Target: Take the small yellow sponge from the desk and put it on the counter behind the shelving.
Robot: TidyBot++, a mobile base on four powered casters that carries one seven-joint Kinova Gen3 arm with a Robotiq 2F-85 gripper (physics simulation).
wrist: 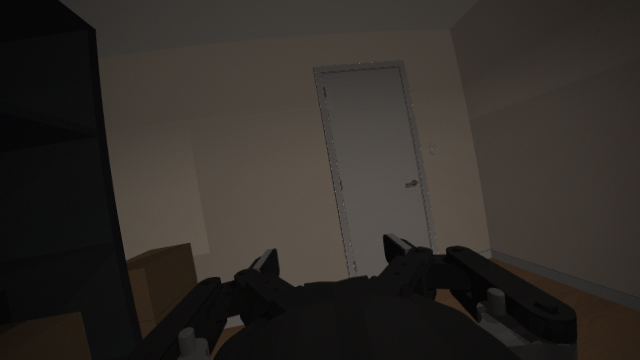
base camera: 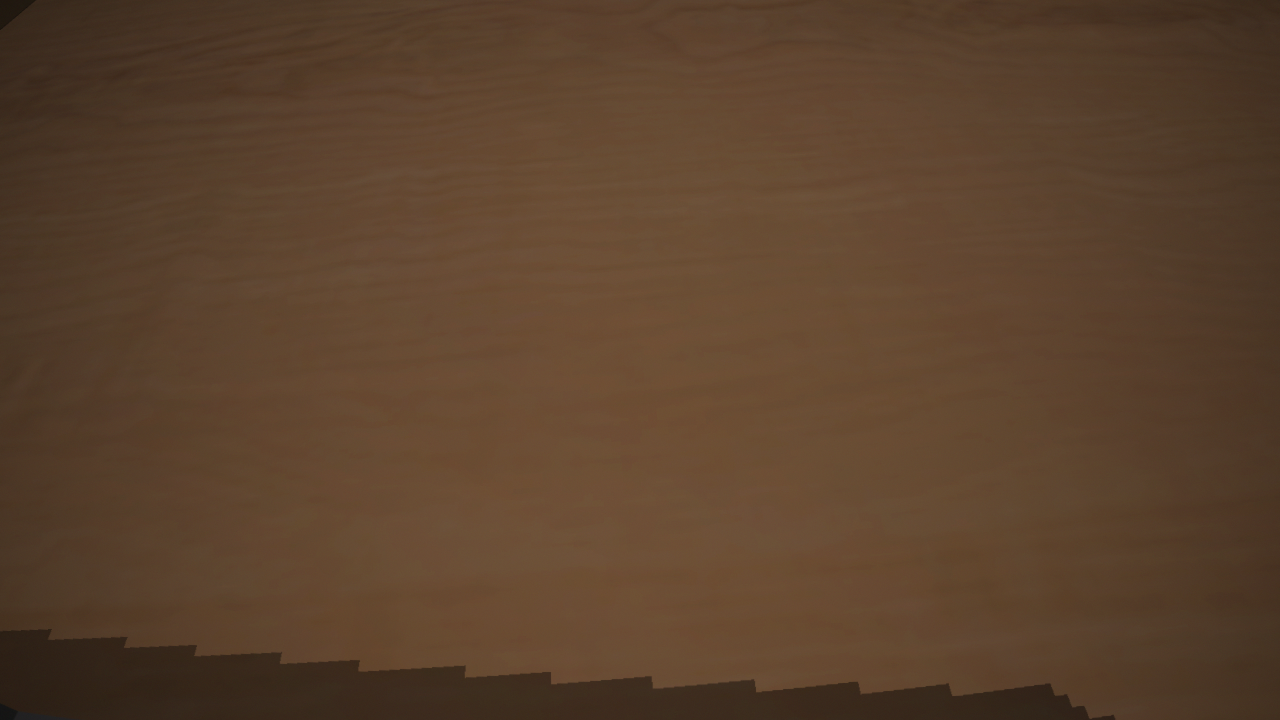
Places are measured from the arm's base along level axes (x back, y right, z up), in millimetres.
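Pixels of known places: gripper, fingertip midpoint: (wrist: 331, 253).
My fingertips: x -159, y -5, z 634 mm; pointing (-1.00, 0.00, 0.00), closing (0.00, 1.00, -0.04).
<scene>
Behind a point stands the place of what it marks.
My gripper (wrist: 331, 253) {y -5, x -159, z 634 mm} is open and empty in the wrist view, its two dark fingers wide apart, with a wall and a door beyond them. Dark shelving (wrist: 102, 165) {y -847, x -717, z 902 mm} stands tall at the left edge of the wrist view, to the left of the gripper. The yellow sponge, the desk and the counter do not show in either view. The gripper does not show in the base camera view.
Brown boxes (wrist: 172, 280) {y -979, x -1106, z 256 mm} (wrist: 45, 337) {y -836, x -474, z 392 mm} show at the lower left, one beyond the shelving's edge and one on the shelving's side. A grey door (wrist: 375, 150) {y 547, x -1747, z 883 mm} is in the far wall. The base camera view shows wooden floor (base camera: 640, 358) {y -45, x -406, z -397 mm} with a shadow along its bottom.
</scene>
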